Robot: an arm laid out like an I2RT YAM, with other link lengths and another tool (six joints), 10 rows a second.
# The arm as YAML. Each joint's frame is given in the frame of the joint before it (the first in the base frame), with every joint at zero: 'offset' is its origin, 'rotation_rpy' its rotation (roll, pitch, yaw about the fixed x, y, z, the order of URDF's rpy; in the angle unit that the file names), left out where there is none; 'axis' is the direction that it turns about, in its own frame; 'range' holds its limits. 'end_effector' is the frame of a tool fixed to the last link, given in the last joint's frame.
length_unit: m
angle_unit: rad
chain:
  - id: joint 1
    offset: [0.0, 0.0, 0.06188]
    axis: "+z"
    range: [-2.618, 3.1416]
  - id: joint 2
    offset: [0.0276, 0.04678, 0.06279]
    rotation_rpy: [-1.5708, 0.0, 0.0]
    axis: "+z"
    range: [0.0, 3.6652]
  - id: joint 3
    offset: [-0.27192, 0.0, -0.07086]
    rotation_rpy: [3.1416, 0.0, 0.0]
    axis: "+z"
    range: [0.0, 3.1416]
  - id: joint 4
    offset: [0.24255, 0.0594, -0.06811]
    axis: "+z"
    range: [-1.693, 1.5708]
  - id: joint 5
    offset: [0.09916, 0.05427, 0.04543]
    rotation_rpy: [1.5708, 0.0, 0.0]
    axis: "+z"
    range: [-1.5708, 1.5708]
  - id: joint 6
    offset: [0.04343, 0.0, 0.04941]
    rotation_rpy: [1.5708, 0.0, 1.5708]
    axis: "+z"
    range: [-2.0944, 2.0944]
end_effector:
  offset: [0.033, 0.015, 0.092]
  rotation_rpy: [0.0, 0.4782, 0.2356]
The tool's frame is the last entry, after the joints.
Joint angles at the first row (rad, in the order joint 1, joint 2, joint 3, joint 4, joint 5, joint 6):
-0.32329, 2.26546, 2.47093, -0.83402, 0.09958, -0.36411
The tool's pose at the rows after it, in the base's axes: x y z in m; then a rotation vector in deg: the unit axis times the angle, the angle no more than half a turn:
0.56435 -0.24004 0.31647 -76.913 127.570 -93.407
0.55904 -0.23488 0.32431 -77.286 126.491 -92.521
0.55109 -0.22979 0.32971 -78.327 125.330 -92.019
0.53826 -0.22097 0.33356 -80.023 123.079 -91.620
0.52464 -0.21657 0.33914 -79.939 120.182 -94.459
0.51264 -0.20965 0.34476 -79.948 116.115 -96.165
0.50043 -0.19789 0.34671 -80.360 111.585 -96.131
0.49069 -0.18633 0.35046 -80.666 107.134 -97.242
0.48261 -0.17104 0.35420 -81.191 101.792 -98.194
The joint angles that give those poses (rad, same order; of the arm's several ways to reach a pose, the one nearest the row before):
-0.32013, 2.24256, 2.45673, -0.82909, 0.09477, -0.37261
-0.31930, 2.20993, 2.43368, -0.83443, 0.07407, -0.37425
-0.31923, 2.15982, 2.37330, -0.82428, 0.05666, -0.38505
-0.31772, 2.06820, 2.23875, -0.77775, 0.03051, -0.40667
-0.31773, 1.96551, 2.07381, -0.67998, 0.03099, -0.43920
-0.31901, 1.87289, 1.93193, -0.59009, 0.00500, -0.47124
-0.31766, 1.78115, 1.79267, -0.50850, -0.04320, -0.49520
-0.31025, 1.70673, 1.68486, -0.43839, -0.07212, -0.52357
-0.29593, 1.63616, 1.58337, -0.36769, -0.10571, -0.55492

